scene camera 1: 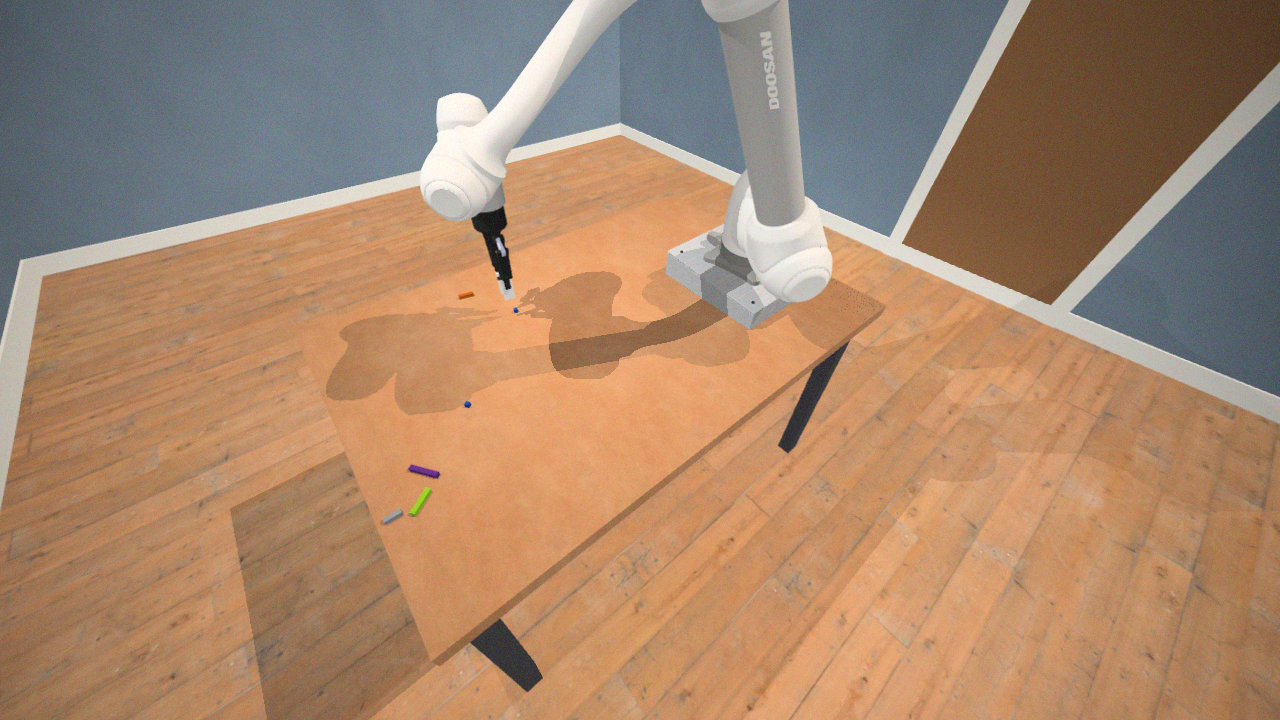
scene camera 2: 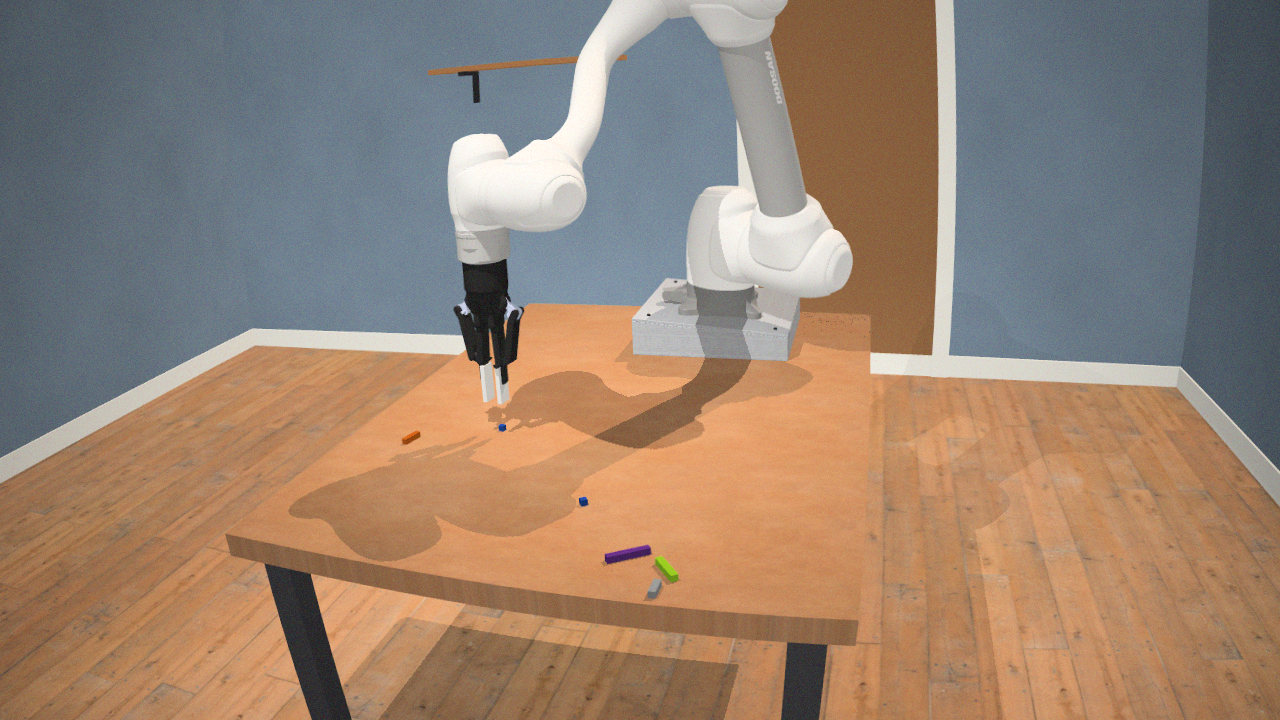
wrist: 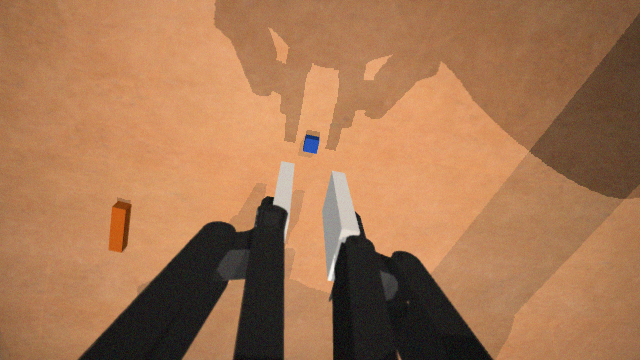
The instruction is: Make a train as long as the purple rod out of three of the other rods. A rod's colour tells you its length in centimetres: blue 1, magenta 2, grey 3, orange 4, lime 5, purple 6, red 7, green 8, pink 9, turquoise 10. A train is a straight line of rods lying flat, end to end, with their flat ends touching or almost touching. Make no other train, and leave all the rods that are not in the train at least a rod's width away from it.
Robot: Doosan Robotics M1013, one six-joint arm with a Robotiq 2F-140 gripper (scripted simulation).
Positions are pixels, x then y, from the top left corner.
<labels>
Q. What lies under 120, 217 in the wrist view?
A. An orange rod.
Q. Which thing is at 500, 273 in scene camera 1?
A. My gripper.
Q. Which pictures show my gripper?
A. Scene camera 1, scene camera 2 and the wrist view: all of them.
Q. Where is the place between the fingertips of my gripper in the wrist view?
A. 308, 187
</labels>
